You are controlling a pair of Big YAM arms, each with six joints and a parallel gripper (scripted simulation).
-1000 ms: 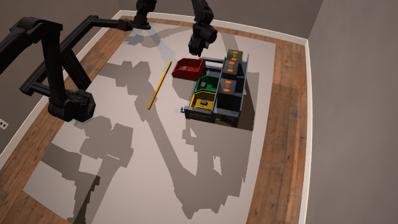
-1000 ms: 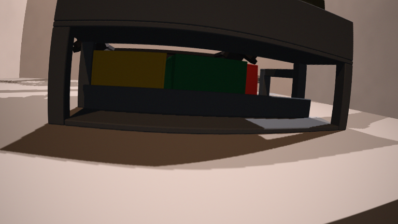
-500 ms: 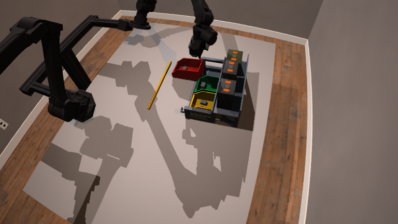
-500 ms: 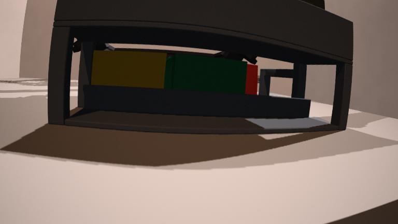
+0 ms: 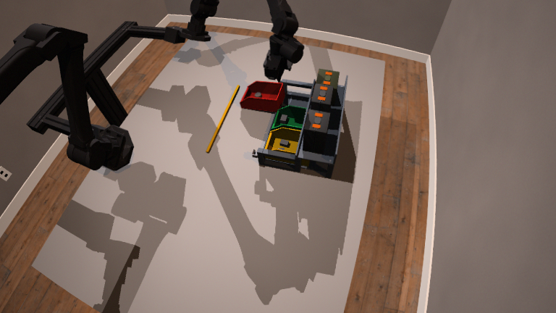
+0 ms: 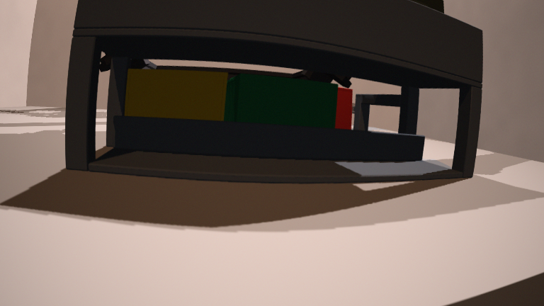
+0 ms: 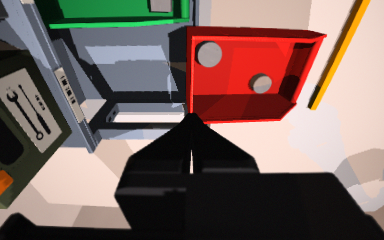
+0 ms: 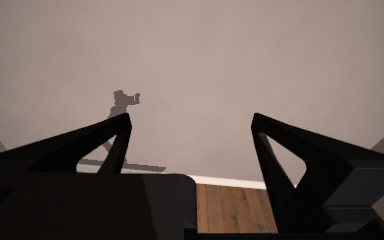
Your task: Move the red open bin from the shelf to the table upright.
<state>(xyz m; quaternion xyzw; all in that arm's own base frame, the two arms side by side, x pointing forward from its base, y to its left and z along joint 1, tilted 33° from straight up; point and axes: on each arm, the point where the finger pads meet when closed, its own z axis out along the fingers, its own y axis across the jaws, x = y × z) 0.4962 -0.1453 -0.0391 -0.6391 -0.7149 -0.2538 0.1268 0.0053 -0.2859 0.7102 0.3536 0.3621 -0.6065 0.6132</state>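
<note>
Now: left hand 110 mm above the red open bin and 80 mm past it. The rest, counted from my left hand: grey shelf: 120 mm ahead, 100 mm to the right, 90 mm below; green bin: 110 mm to the right, 110 mm below, 90 mm ahead.
</note>
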